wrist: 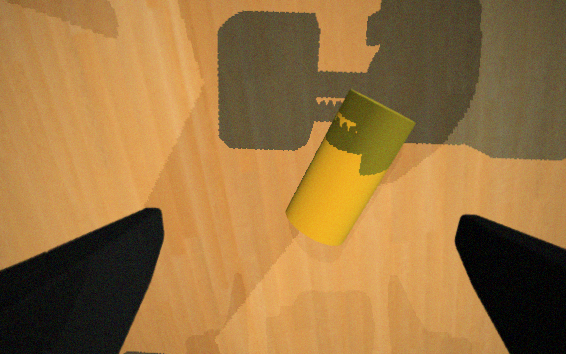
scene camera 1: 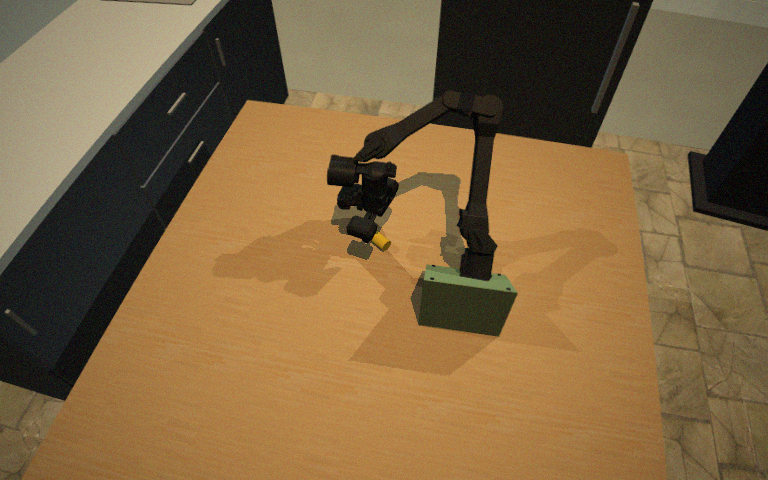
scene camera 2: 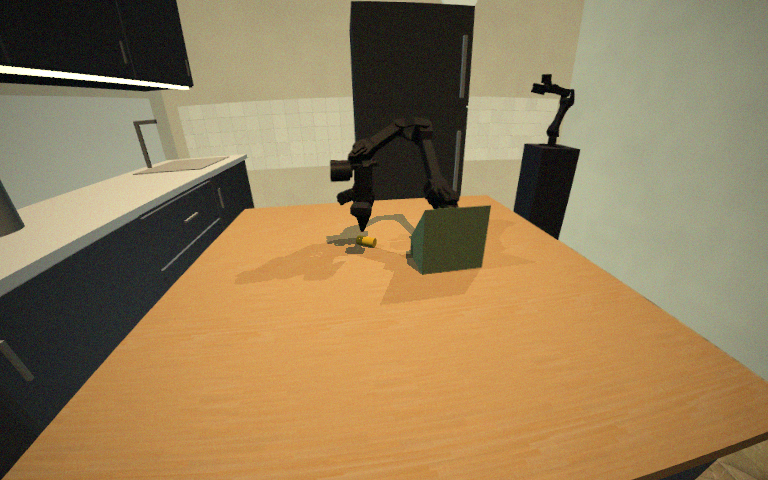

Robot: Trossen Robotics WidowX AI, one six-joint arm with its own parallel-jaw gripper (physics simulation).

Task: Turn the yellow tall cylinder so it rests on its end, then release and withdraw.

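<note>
The yellow cylinder (scene camera 1: 382,241) (scene camera 2: 367,241) (wrist: 345,175) lies on its side on the wooden table. In the wrist view it lies slantwise between and ahead of the two fingertips, touching neither, its upper end in shadow and leaning to the right. My gripper (wrist: 311,225) is open and empty, with one black finger on each side of the wrist view. In the two scene views the gripper is above the table close to the cylinder, and its near finger housing hides part of the cylinder's surroundings in scene camera 1.
The arm stands on a green block (scene camera 1: 465,305) (scene camera 2: 453,240) to the right of the cylinder. Dark cabinets with a pale counter (scene camera 1: 101,73) (scene camera 2: 113,195) run along the left. A second arm on a dark pedestal (scene camera 2: 543,186) stands beyond the table at the back right.
</note>
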